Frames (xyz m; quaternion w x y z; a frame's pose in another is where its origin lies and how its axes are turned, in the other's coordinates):
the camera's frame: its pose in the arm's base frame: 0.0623 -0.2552 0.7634 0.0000 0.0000 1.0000 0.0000
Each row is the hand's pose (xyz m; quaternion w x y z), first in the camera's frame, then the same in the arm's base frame.
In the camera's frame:
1: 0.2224 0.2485 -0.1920 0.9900 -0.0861 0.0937 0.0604
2: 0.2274 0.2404 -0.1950 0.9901 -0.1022 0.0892 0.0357
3: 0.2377 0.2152 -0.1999 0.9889 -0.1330 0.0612 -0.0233
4: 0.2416 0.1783 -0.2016 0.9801 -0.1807 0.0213 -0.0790
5: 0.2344 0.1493 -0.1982 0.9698 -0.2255 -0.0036 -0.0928
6: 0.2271 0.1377 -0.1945 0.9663 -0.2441 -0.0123 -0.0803
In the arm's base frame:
1: -0.1601 -0.0067 0.9554 0.0937 -0.0604 -0.9900 -0.0861
2: -0.1651 -0.0148 0.9584 0.0892 -0.0357 -0.9901 -0.1022
3: -0.1754 -0.0400 0.9633 0.0612 0.0233 -0.9889 -0.1330
4: -0.1793 -0.0769 0.9650 0.0213 0.0790 -0.9801 -0.1807
5: -0.1721 -0.1059 0.9616 0.0036 -0.0928 0.9698 0.2255
6: -0.1648 -0.1175 0.9579 0.0123 -0.0803 0.9663 0.2441

